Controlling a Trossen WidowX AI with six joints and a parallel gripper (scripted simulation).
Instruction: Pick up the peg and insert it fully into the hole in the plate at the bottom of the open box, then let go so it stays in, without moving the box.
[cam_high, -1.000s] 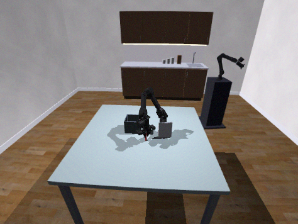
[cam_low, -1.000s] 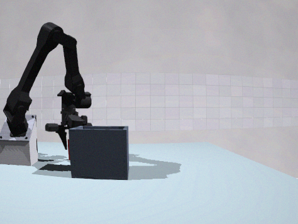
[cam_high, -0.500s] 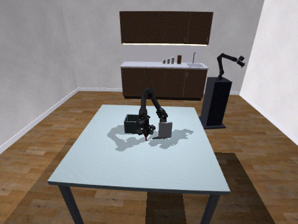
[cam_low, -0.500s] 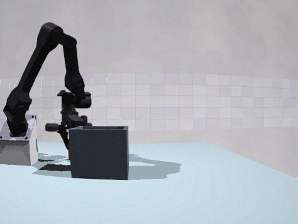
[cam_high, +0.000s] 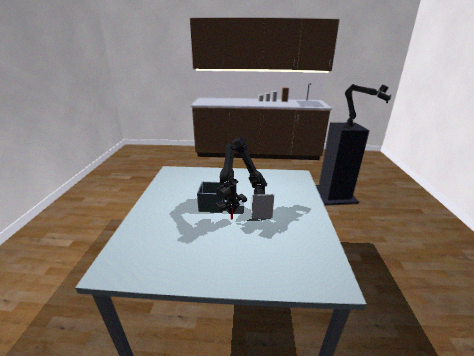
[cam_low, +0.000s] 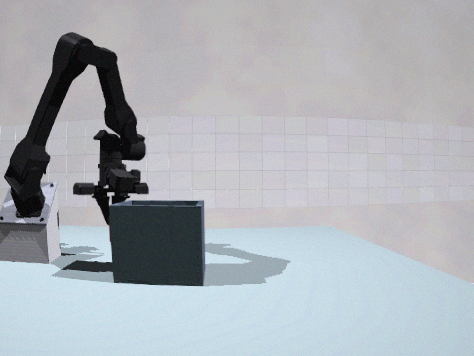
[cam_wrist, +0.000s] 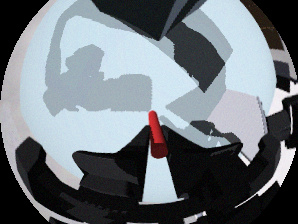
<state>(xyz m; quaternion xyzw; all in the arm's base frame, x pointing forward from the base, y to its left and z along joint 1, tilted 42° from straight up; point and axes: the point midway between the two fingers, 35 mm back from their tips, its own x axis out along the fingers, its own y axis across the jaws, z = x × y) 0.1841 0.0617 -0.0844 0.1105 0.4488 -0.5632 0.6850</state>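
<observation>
The grey plate is 12 cm ahead of my hand, 21 cm to the right of it and 6 cm below it. Round my hand: red peg 4 cm below.
</observation>
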